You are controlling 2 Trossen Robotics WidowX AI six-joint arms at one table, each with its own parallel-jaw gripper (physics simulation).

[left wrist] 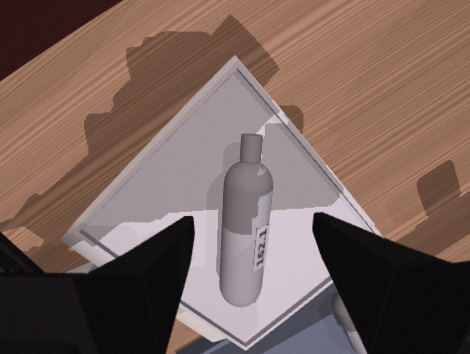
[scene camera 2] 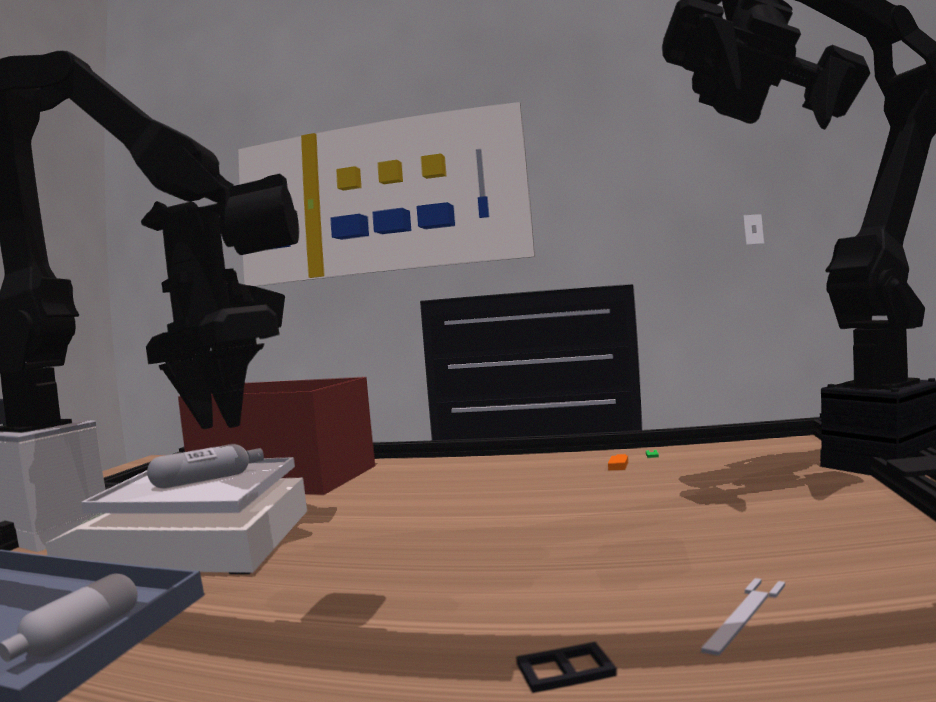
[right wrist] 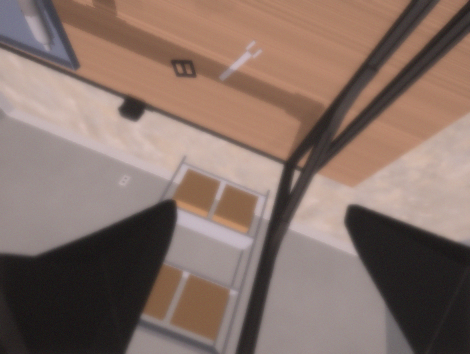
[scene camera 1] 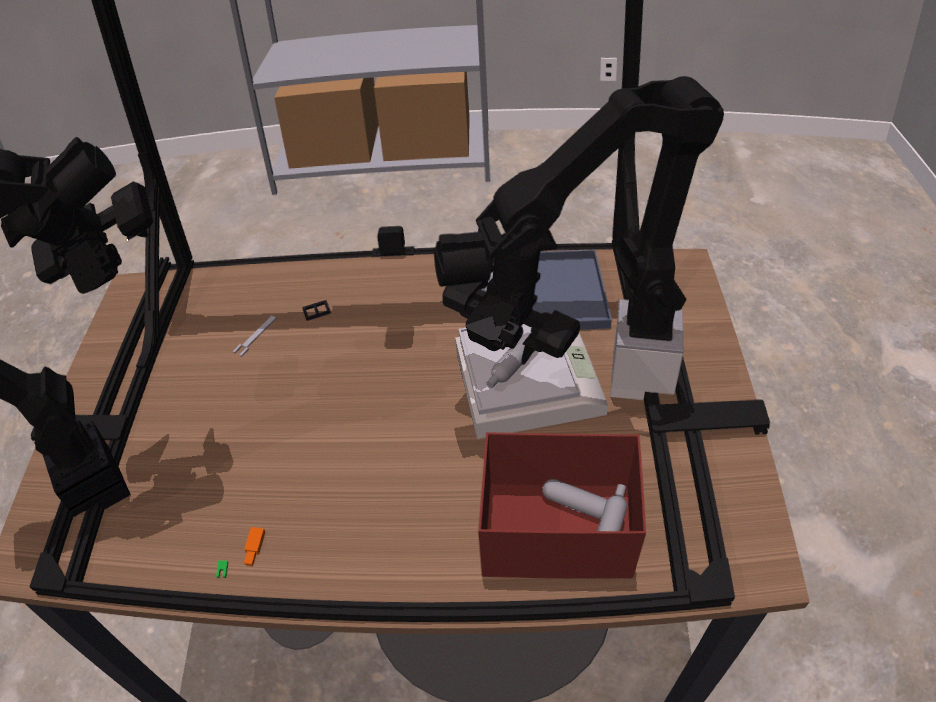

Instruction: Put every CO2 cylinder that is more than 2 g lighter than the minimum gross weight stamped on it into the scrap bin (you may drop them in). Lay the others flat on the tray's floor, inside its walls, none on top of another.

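Frame: origin at the left arm's base, x ahead, y left, z up, level; centimetres.
Seen in the pictures: left gripper, fingertip midpoint: (left wrist: 253,222) (scene camera 2: 220,427) (scene camera 1: 505,353); right gripper, fingertip midpoint: (scene camera 2: 782,110) (right wrist: 261,210) (scene camera 1: 123,246); left arm's base, origin of the base link: (scene camera 2: 33,426) (scene camera 1: 650,324); right arm's base, origin of the base link: (scene camera 2: 881,384) (scene camera 1: 73,455).
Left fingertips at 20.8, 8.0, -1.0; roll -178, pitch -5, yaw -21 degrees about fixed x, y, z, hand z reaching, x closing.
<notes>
Pixels of each thing's top centre, then the offset from my left fingertips to it, as dx, dy, dz.
- cylinder, middle of its top: (scene camera 2: 68,596) (left wrist: 363,339) (right wrist: 30,25) +5.9, -23.8, -7.3
- blue-grey tray, middle of its top: (scene camera 1: 536,285) -1.5, -25.2, -8.5
- red scrap bin, middle of its top: (scene camera 1: 563,481) (scene camera 2: 272,386) -10.5, +22.0, +1.5
- black two-hole frame, middle of its top: (scene camera 2: 565,662) (scene camera 1: 316,309) (right wrist: 183,69) +36.5, -16.1, -10.0
- light fork-shaped tool, middle of its top: (scene camera 2: 743,611) (scene camera 1: 255,334) (right wrist: 237,64) +45.9, -8.6, -10.2
- orange piece, middle of its top: (scene camera 2: 619,457) (scene camera 1: 252,544) +30.8, +32.2, -9.7
- green piece, middle of its top: (scene camera 2: 652,452) (scene camera 1: 221,568) +34.2, +36.7, -10.1
A grey cylinder stamped 162.1 (scene camera 1: 505,368) (scene camera 2: 198,464) (left wrist: 245,235) lies on the pan of a white scale (scene camera 1: 540,417) (scene camera 2: 173,545). My left gripper (scene camera 2: 220,424) (left wrist: 253,222) is open just above it, with the cylinder below and between the spread fingertips. Part of the scale's display shows in scene camera 1; its number is not readable. Another cylinder (scene camera 2: 79,615) (right wrist: 36,22) lies in the blue-grey tray (scene camera 1: 603,290) (scene camera 2: 198,585) (right wrist: 70,52). Two cylinders (scene camera 1: 574,498) (scene camera 1: 613,512) lie in the red scrap bin (scene camera 1: 559,555) (scene camera 2: 340,430). My right gripper (right wrist: 261,210) is open and empty, high above the table's side.
A black two-hole frame (scene camera 1: 316,309) (scene camera 2: 567,666) (right wrist: 184,68) and a light fork-shaped tool (scene camera 1: 255,334) (scene camera 2: 737,619) (right wrist: 239,62) lie on the table. An orange piece (scene camera 1: 254,544) (scene camera 2: 617,461) and a green piece (scene camera 1: 221,568) (scene camera 2: 651,454) lie near the front. Black rails border the table.
</notes>
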